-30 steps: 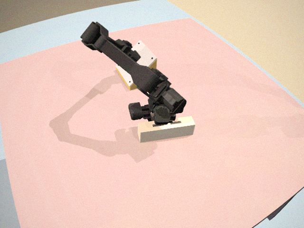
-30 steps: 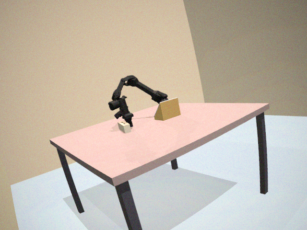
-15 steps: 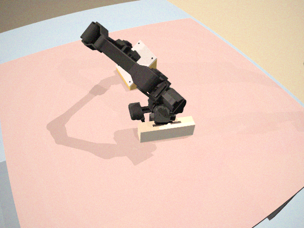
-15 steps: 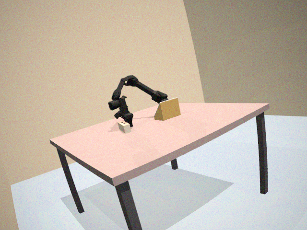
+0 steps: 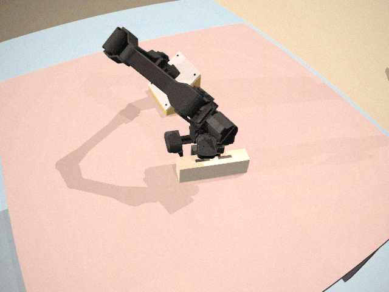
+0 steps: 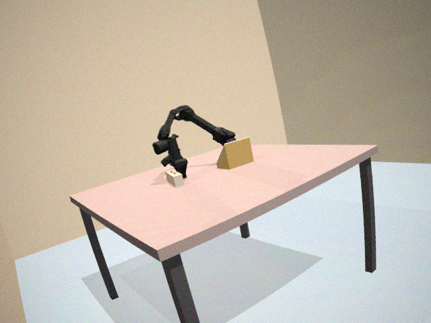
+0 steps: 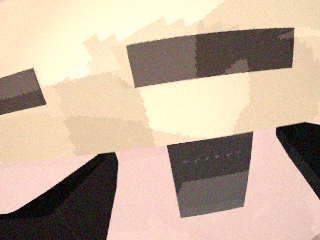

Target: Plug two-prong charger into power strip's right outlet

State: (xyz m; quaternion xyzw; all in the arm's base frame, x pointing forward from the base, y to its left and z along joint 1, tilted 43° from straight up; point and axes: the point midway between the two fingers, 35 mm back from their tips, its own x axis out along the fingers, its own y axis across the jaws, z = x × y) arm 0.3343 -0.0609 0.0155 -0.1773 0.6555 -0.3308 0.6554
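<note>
Now: the black two-prong charger 2 cm ahead of my gripper tip and 1 cm above it.
</note>
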